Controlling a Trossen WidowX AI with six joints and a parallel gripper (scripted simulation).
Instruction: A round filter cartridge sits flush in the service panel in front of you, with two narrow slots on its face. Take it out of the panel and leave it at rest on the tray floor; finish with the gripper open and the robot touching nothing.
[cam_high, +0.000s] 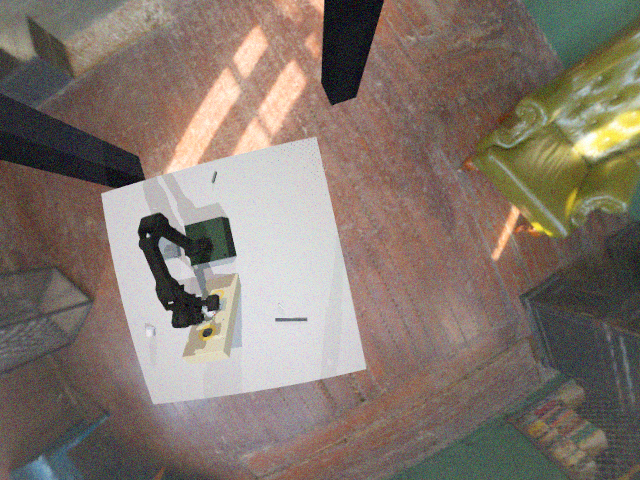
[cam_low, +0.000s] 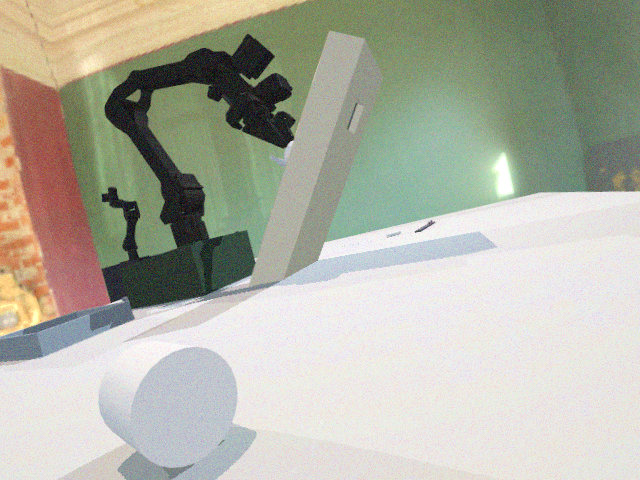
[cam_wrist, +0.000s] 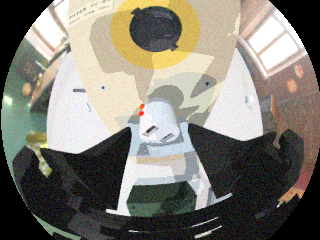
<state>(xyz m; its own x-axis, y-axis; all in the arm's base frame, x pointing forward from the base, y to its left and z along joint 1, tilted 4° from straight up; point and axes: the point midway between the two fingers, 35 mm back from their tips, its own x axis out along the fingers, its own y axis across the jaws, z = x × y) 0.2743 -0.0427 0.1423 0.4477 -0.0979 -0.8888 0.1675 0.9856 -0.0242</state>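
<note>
My gripper tip is 10 mm short of the round cartridge and 10 mm above it. The rest, counted from my gripper tip: grey-blue tray: 390 mm behind, 220 mm to the right, 220 mm below.
</note>
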